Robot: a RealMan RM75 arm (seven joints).
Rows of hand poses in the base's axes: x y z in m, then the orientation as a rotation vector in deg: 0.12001 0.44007 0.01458 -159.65 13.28 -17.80; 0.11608 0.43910 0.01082 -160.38 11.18 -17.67; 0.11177 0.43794 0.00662 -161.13 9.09 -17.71; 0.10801 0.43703 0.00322 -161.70 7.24 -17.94; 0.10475 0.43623 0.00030 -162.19 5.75 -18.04; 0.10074 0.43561 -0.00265 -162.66 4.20 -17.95; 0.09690 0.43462 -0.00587 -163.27 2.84 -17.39; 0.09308 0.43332 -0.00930 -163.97 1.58 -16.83
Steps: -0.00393 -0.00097 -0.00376 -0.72 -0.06 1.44; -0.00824 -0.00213 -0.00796 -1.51 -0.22 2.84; -0.01200 -0.00304 -0.01136 -2.16 -0.51 4.04; -0.01526 -0.00384 -0.01428 -2.72 -0.67 5.02; -0.01927 -0.00446 -0.01723 -3.24 -0.72 6.06; -0.02311 -0.00545 -0.02045 -3.84 -0.41 7.01; -0.02693 -0.00675 -0.02388 -4.52 -0.07 7.88
